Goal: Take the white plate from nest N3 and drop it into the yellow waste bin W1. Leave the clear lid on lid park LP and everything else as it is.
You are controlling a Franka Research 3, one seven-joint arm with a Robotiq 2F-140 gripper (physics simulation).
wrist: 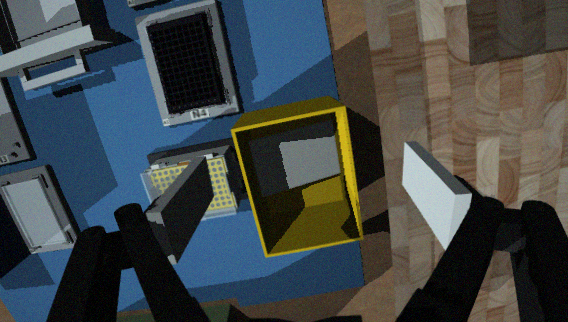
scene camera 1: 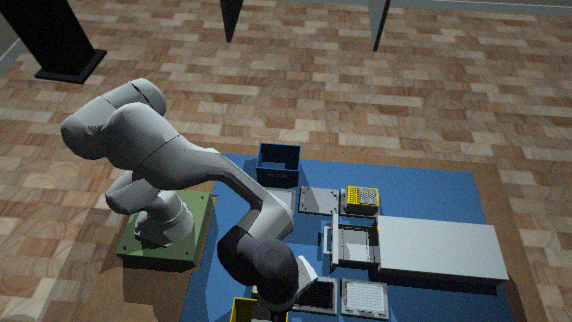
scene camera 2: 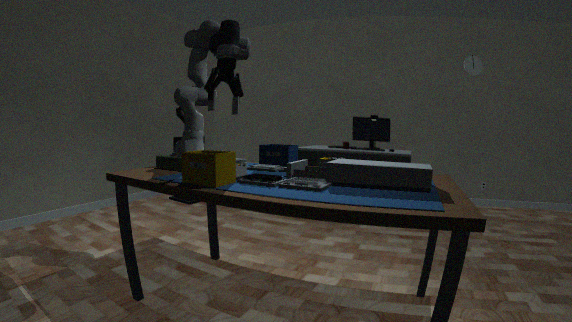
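Observation:
My gripper (scene camera 2: 223,109) (wrist: 304,170) is open and empty, high above the yellow bin W1 (scene camera 1: 235,309) (scene camera 2: 210,169) (wrist: 349,170), whose opening lies between the fingers in the wrist view. A smooth grey-white flat piece, apparently the white plate (wrist: 312,157), lies inside the bin, partly in shadow; its grid of wells does not show. A bare grey nest (scene camera 1: 318,200) (wrist: 9,132), apparently N3, has a label that is cut off in the wrist view. The clear lid (wrist: 36,212) appears to lie on the lid park at the lower left of the wrist view.
Nest N4 (wrist: 227,95) holds a black plate (scene camera 1: 322,295) (wrist: 187,62). A white plate (scene camera 1: 365,298) sits in the nest beside it. A yellow-topped box (wrist: 220,185) stands beside the bin. A blue bin (scene camera 1: 278,176) (scene camera 2: 278,154), another yellow box (scene camera 1: 362,200) and an open drawer (scene camera 1: 335,245) also show.

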